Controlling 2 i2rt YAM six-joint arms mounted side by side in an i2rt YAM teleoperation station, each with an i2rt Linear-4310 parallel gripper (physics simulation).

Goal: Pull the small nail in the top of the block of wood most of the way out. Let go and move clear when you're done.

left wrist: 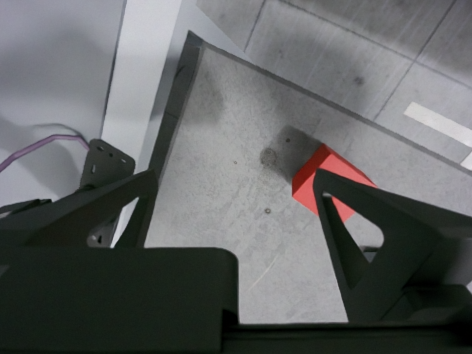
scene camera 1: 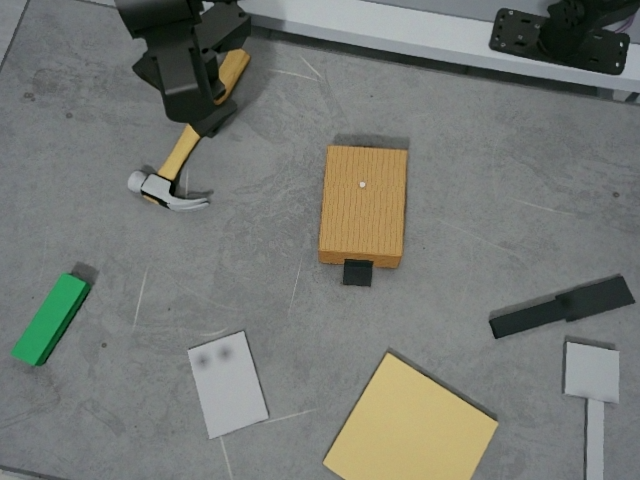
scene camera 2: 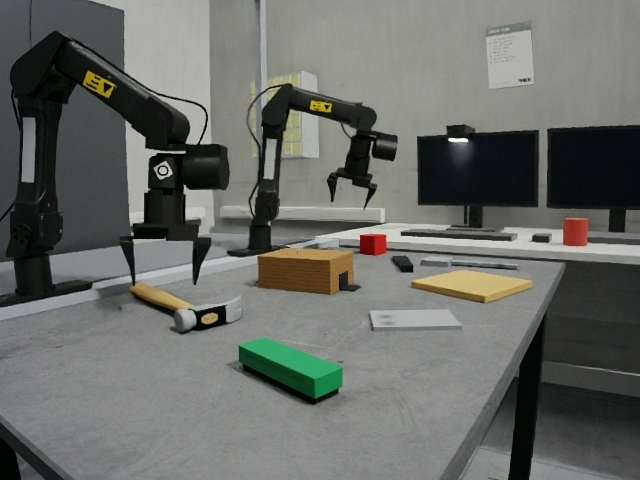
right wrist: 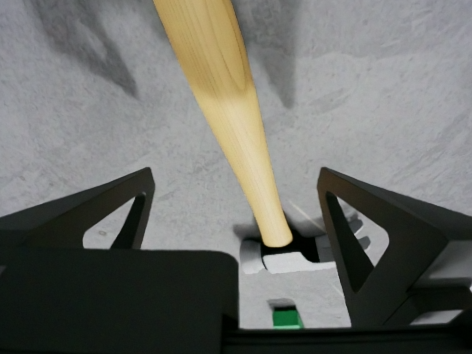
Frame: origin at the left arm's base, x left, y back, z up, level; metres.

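Seen in the pictures: left gripper, fingertip midpoint: [left wrist: 235, 177] [scene camera 2: 348, 205]; right gripper, fingertip midpoint: [scene camera 2: 164, 285] [right wrist: 235, 176]; left arm's base, origin of the base link: [scene camera 1: 556, 44] [scene camera 2: 259, 252]; right arm's base, origin of the base link: [scene camera 2: 36, 296].
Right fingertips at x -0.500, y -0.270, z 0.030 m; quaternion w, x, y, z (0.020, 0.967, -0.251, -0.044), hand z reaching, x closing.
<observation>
Pixels of each thing's middle, then the offset from my right fingertips to it. "spot": a spot on its surface instead.
- small nail, body centre: [scene camera 1: 362, 188] [scene camera 2: 297, 255] dx +0.274, dy -0.056, dz +0.017 m
- wood block, body centre: [scene camera 1: 362, 206] [scene camera 2: 306, 269] dx +0.280, dy -0.072, dz -0.010 m
- claw hammer, body centre: [right wrist: 271, 142] [scene camera 1: 208, 128] [scene camera 2: 178, 299] dx +0.022, dy -0.004, dz -0.028 m
- black bracket, surface spot: [scene camera 1: 357, 273] spot: dx +0.297, dy -0.162, dz -0.039 m
- green eraser-like block, body centre: [scene camera 2: 287, 368] [scene camera 1: 53, 319] [right wrist: 292, 329] dx -0.087, dy -0.335, dz -0.028 m
- grey plate, body centre: [scene camera 1: 227, 383] [scene camera 2: 413, 319] dx +0.166, dy -0.356, dz -0.039 m
- yellow square, surface spot: [scene camera 1: 410, 421] spot: dx +0.413, dy -0.338, dz -0.029 m
- black bar, body centre: [scene camera 1: 560, 309] [scene camera 2: 402, 261] dx +0.576, dy -0.138, dz -0.034 m
- white paddle, body centre: [scene camera 1: 588, 434] [scene camera 2: 469, 263] dx +0.631, dy -0.289, dz -0.035 m
- red box, body centre: [left wrist: 329, 183] [scene camera 2: 373, 244] dx +0.703, dy +0.019, dz -0.015 m
A small nail [scene camera 1: 362, 184] [scene camera 2: 297, 251] stands in the top of the wood block [scene camera 1: 361, 222] [scene camera 2: 294, 271], its pale head showing. A claw hammer [scene camera 1: 180, 152] [scene camera 2: 160, 298] [right wrist: 250, 145] lies on the table, left of the block in scene camera 1, its handle toward the arms' rail and its claw pointing toward the block's side. My right gripper [scene camera 2: 164, 284] [right wrist: 235, 176] is open and empty, pointing down above the hammer's handle, with the handle between its spread fingers in the right wrist view. My left gripper [scene camera 2: 348, 204] [left wrist: 235, 177] is open and empty, high above the table's far part.
A black bracket [scene camera 1: 357, 273] is against the block's front. A green eraser-like block [scene camera 1: 51, 319] [scene camera 2: 289, 364], a grey plate [scene camera 1: 227, 384], a yellow square [scene camera 1: 410, 421], a black bar [scene camera 1: 560, 307] and a white paddle [scene camera 1: 591, 370] lie around. A red box [scene camera 2: 372, 244] [left wrist: 330, 182] stands farther off.
</observation>
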